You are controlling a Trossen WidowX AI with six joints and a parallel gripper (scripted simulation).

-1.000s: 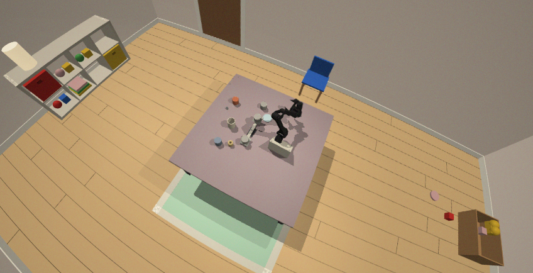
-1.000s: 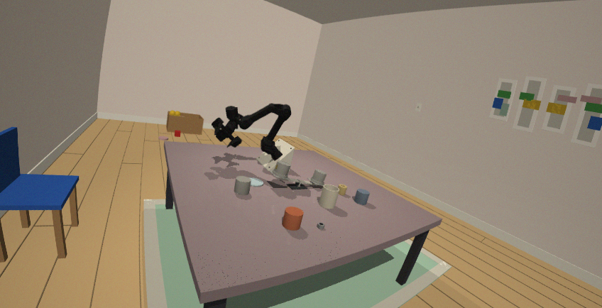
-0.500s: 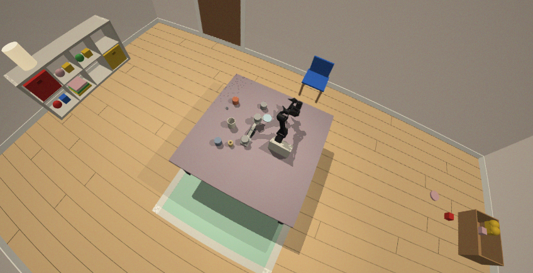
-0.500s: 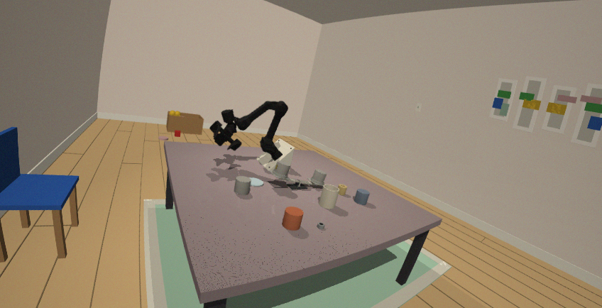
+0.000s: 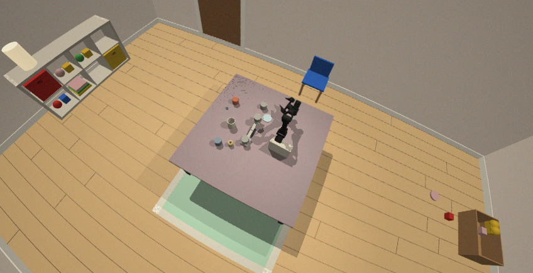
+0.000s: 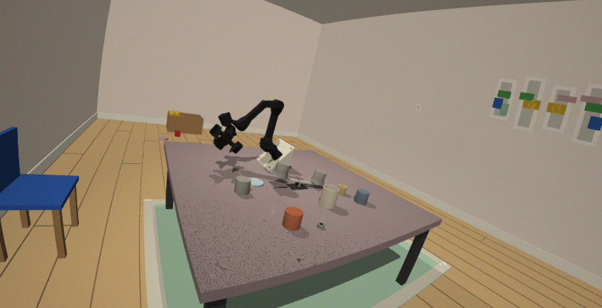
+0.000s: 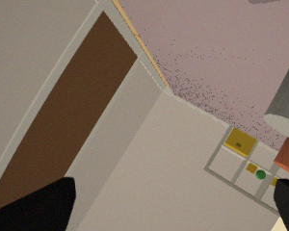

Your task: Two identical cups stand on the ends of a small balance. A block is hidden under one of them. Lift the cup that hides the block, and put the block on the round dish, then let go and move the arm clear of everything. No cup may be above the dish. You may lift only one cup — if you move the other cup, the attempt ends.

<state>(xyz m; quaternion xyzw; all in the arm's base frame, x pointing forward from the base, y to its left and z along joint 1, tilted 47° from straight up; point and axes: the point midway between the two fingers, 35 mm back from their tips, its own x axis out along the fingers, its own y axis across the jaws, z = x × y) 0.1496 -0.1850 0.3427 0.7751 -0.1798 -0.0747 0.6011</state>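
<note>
My gripper tip is now 90 mm short of the grey block, 540 mm to the right of it and 120 mm above it. Also, from my gripper tip: pale blue round dish (60 mm ahead, 180 mm to the left, 160 mm below); balance (100 mm ahead, 410 mm to the left, 120 mm below); orange cup (440 mm ahead, 210 mm to the left, 120 mm below).
</note>
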